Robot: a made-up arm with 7 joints. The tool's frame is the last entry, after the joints.
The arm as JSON. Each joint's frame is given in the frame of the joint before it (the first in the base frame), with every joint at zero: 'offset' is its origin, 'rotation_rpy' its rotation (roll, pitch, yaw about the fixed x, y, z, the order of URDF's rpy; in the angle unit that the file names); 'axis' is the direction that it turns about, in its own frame. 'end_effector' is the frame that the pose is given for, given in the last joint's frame.
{
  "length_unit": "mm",
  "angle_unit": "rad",
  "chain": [
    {
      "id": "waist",
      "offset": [
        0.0,
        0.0,
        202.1
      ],
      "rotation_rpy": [
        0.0,
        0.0,
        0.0
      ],
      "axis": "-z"
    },
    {
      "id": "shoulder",
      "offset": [
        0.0,
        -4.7,
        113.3
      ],
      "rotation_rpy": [
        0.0,
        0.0,
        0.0
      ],
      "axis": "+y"
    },
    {
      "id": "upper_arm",
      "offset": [
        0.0,
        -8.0,
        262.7
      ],
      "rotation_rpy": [
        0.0,
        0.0,
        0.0
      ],
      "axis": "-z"
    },
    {
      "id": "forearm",
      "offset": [
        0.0,
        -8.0,
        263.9
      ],
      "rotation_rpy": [
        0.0,
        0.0,
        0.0
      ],
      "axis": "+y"
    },
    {
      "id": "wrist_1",
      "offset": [
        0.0,
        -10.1,
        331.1
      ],
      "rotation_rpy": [
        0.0,
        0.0,
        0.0
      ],
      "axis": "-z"
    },
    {
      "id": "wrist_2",
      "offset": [
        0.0,
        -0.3,
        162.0
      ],
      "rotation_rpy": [
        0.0,
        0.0,
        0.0
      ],
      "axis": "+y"
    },
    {
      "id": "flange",
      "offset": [
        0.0,
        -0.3,
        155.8
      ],
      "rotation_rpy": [
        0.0,
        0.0,
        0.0
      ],
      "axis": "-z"
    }
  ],
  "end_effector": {
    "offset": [
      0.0,
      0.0,
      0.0
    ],
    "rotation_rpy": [
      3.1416,
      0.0,
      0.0
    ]
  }
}
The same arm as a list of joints. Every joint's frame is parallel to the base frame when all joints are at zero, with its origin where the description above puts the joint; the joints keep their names.
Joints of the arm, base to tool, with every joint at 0 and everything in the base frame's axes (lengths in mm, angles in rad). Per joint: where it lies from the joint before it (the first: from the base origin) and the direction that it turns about. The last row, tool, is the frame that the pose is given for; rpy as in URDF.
waist: offset 0.0 0.0 202.1 axis -z
shoulder: offset 0.0 -4.7 113.3 axis +y
upper_arm: offset 0.0 -8.0 262.7 axis -z
forearm: offset 0.0 -8.0 263.9 axis +y
wrist_1: offset 0.0 -10.1 331.1 axis -z
wrist_2: offset 0.0 -0.3 162.0 axis +y
flange: offset 0.0 -0.3 155.8 axis -z
tool: offset 0.0 0.0 0.0 rpy -3.1416 0.0000 0.0000

